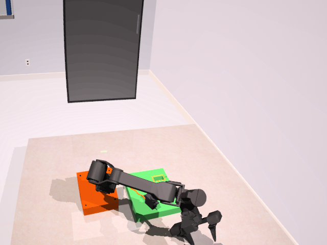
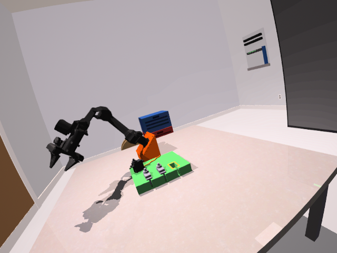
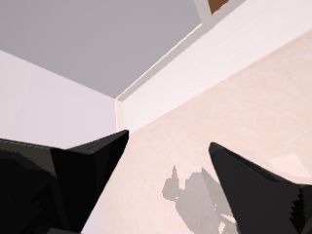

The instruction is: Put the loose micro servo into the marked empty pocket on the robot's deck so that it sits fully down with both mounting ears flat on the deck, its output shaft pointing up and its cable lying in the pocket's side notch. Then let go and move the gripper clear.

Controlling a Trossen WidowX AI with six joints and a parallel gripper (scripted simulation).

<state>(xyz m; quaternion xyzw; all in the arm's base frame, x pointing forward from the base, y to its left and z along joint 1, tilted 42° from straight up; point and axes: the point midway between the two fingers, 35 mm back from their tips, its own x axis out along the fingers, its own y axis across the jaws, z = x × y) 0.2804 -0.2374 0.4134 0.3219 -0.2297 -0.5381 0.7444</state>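
Now: the green deck 46 cm to the left of my gripper tip, 20 cm below it and 9 cm behind it.
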